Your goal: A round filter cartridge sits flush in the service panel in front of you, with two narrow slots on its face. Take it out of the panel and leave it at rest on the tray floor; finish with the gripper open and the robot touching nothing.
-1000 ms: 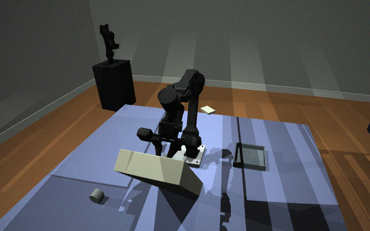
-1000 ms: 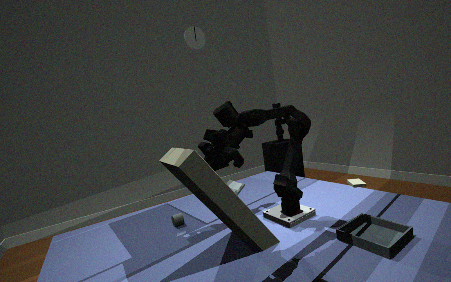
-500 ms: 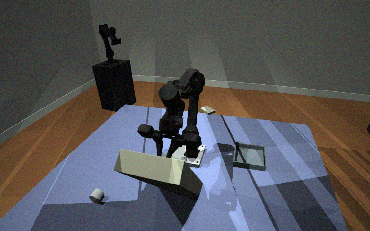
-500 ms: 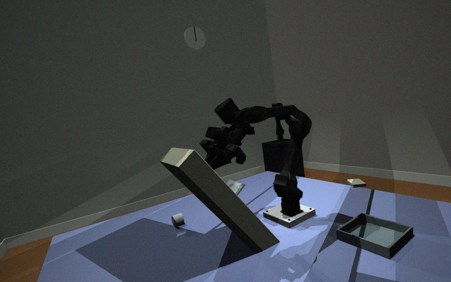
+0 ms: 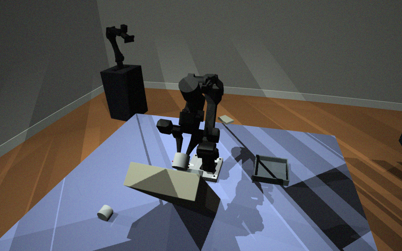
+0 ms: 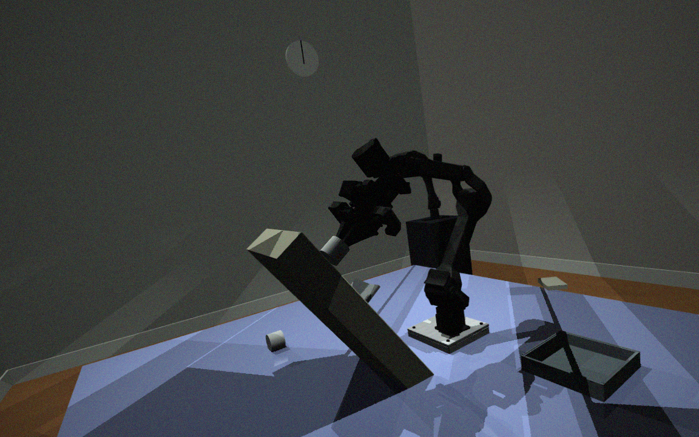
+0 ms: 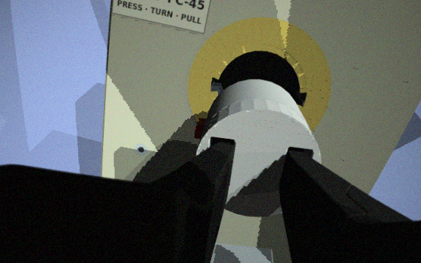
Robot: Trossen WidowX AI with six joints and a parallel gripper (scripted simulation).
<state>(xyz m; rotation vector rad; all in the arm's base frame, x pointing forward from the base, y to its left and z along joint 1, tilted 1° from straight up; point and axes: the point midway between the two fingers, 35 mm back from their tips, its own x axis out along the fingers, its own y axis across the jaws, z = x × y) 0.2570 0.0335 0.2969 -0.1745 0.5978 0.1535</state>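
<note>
My gripper tip is 1 cm short of the round filter cartridge and 1 cm above it. The rest, counted from my gripper tip: dark tray (37 cm behind, 24 cm to the left, 29 cm below); slanted service panel (2 cm ahead, 11 cm below); grey bracket (3 cm behind, 13 cm below).
</note>
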